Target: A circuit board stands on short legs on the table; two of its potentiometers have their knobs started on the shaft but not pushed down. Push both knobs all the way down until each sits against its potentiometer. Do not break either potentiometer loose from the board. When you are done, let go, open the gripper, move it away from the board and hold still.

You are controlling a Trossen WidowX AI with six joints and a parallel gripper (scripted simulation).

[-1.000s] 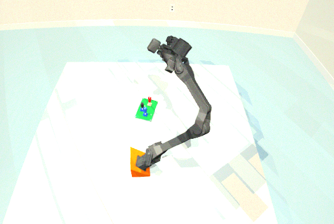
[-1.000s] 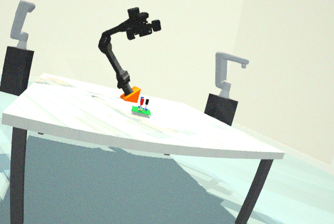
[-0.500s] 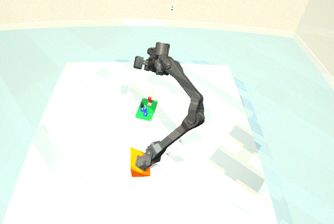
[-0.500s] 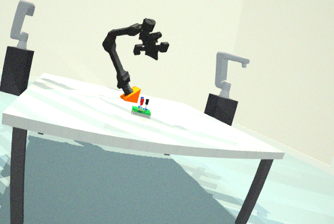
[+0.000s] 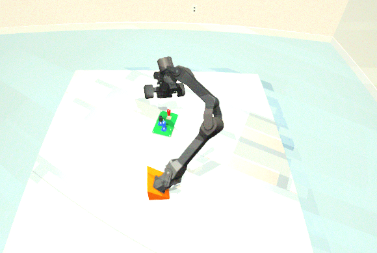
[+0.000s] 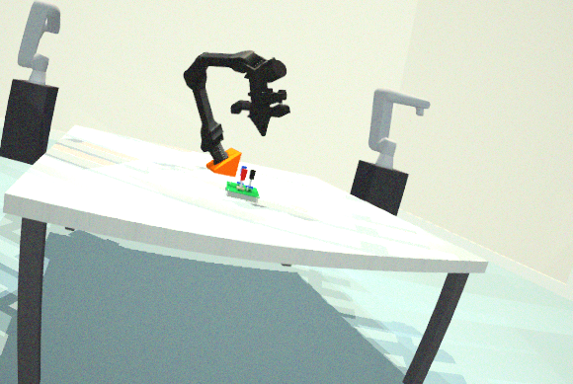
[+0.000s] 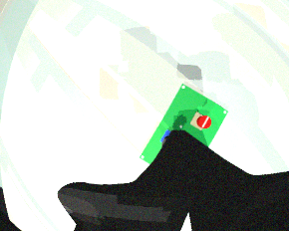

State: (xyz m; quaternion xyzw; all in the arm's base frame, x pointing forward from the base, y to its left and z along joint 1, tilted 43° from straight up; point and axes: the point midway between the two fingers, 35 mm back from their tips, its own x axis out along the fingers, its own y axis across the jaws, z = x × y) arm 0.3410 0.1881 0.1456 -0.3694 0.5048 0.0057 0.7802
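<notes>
Now: gripper tip 60 mm past the blue knob, 20 mm to the left of it and 120 mm above it. Also, from my gripper tip: red knob (20 mm ahead, 40 mm to the right, 120 mm below).
</notes>
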